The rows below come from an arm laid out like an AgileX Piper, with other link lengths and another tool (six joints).
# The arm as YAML. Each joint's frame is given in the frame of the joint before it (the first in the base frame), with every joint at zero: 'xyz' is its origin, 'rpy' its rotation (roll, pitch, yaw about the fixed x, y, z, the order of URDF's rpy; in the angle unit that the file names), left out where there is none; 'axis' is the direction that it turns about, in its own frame. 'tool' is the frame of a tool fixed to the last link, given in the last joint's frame.
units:
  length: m
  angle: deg
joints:
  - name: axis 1
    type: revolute
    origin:
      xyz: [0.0, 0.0, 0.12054]
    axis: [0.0, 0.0, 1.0]
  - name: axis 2
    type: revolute
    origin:
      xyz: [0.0, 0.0, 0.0]
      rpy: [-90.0, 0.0, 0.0]
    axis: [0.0, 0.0, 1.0]
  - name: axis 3
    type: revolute
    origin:
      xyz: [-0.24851, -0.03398, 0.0]
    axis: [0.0, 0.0, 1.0]
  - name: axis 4
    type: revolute
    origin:
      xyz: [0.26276, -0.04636, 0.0]
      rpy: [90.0, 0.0, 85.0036]
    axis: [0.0, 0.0, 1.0]
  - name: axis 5
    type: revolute
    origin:
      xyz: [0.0, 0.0, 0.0]
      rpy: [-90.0, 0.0, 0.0]
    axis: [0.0, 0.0, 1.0]
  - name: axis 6
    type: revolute
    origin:
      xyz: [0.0, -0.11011, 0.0]
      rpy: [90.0, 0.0, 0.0]
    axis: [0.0, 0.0, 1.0]
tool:
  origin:
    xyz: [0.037, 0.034, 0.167]
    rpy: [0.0, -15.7, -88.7]
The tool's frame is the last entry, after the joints.
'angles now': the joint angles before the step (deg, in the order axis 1, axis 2, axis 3, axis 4, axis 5, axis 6). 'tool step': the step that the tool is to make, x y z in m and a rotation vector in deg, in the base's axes. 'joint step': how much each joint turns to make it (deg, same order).
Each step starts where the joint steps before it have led.
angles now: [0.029, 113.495, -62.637, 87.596, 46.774, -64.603]
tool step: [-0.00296, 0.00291, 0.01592, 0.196, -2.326, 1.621]
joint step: [0.000, -2.002, -0.001, -0.652, 1.269, -0.522]
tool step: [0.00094, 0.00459, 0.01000, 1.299, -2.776, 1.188]
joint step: [0.001, -0.068, 0.002, 2.528, 1.670, -3.669]
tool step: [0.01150, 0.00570, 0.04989, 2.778, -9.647, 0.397]
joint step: [-0.002, -3.858, 0.041, 6.452, 2.423, -7.375]
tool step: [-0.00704, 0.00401, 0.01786, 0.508, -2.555, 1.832]
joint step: [0.001, -2.013, 0.068, -0.432, 1.794, -0.544]
